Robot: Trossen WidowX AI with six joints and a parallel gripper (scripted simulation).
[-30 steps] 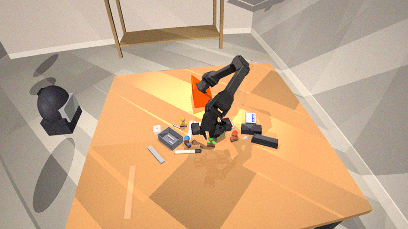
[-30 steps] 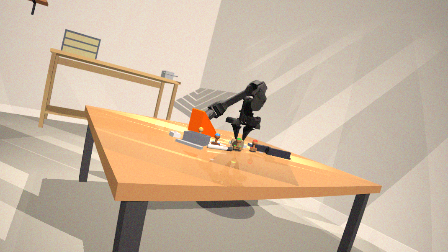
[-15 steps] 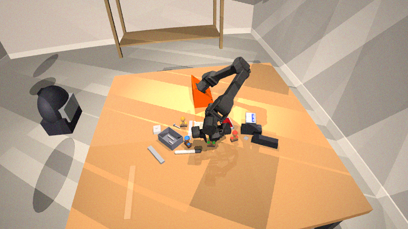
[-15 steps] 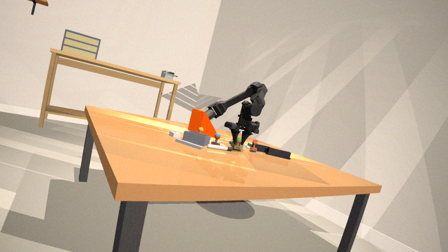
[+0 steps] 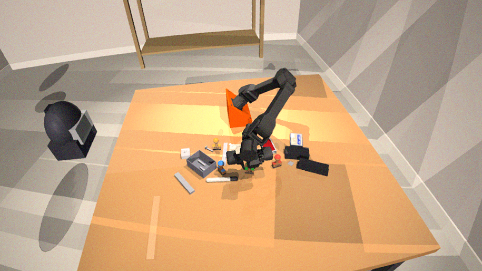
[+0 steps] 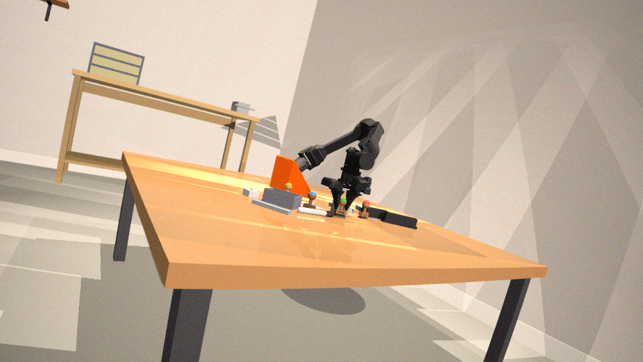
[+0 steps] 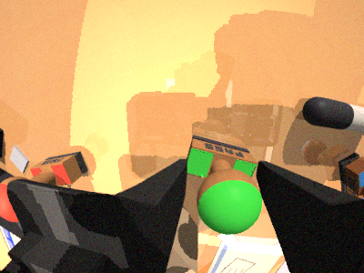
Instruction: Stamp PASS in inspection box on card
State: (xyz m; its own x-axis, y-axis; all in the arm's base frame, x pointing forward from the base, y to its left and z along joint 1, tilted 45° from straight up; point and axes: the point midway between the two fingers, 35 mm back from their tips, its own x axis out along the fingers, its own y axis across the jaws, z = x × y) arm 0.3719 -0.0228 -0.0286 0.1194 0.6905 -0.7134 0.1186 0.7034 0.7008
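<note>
Right now my gripper tip is right at the green-knobbed stamp. Round my gripper tip: tan block 6 cm behind, 6 cm to the left; blue-knobbed stamp 4 cm behind, 12 cm to the right; marker 2 cm ahead, 11 cm to the right, 1 cm below.
</note>
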